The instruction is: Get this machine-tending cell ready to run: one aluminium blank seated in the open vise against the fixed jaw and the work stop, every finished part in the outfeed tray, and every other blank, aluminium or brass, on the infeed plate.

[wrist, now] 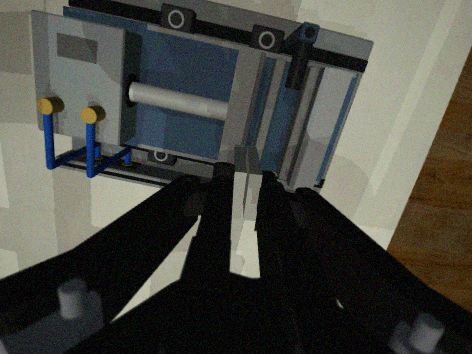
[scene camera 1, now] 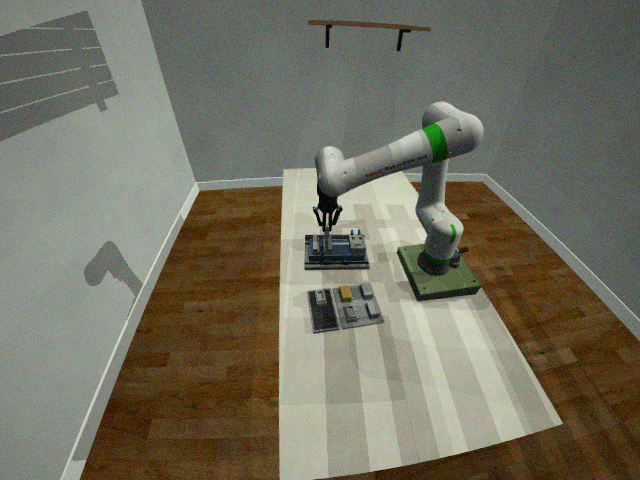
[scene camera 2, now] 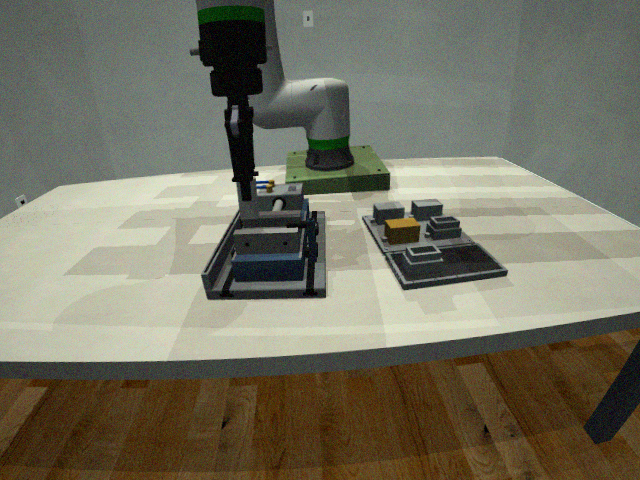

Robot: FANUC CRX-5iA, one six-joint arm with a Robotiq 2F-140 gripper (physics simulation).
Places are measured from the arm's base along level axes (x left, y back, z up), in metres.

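Pixels of known places: gripper, between the fingertips: (wrist: 243,162) (scene camera 1: 326,236) (scene camera 2: 250,217); arm's base, origin of its link: (scene camera 1: 433,263) (scene camera 2: 329,163).
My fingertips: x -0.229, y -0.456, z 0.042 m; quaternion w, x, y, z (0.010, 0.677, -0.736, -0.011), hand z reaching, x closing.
Ahead of a thing's pixels: the offset from my fingertips to its top centre. "pt": to the spot under its first point.
My gripper (scene camera 1: 326,232) (scene camera 2: 248,211) (wrist: 243,162) is shut and empty, pointing down, with its tips at the near side of the moving jaw (wrist: 243,95) in the wrist view. The vise {dx +0.039, dy +0.039, dz +0.003 m} (scene camera 1: 336,256) (scene camera 2: 267,267) is open; no blank shows between the moving jaw and the fixed jaw (scene camera 2: 267,241) (wrist: 325,110). The work stop {dx +0.077, dy -0.039, dz +0.000 m} (wrist: 298,60) is at the jaw gap's far end. One stepped finished part {dx +0.281, dy -0.087, dz -0.055 m} (scene camera 1: 320,296) (scene camera 2: 423,254) lies in the dark outfeed tray (scene camera 1: 324,317) (scene camera 2: 470,260). The infeed plate {dx +0.333, dy +0.057, dz -0.088 m} (scene camera 1: 363,323) bears a brass blank {dx +0.285, dy +0.016, dz -0.052 m} (scene camera 1: 345,293) (scene camera 2: 402,230), two aluminium blanks and another stepped part {dx +0.376, dy +0.013, dz -0.053 m} (scene camera 1: 351,313) (scene camera 2: 444,227).
The grey actuator block {dx +0.061, dy +0.132, dz +0.000 m} (scene camera 1: 356,242) (wrist: 82,80) stands at the vise's robot-side end, with blue hoses {pt dx +0.016, dy +0.155, dz +0.014 m} (wrist: 49,142) bending down beside it. The arm's green base (scene camera 1: 439,284) (scene camera 2: 361,178) stands behind the plate and vise. The infeed plate and outfeed tray adjoin.
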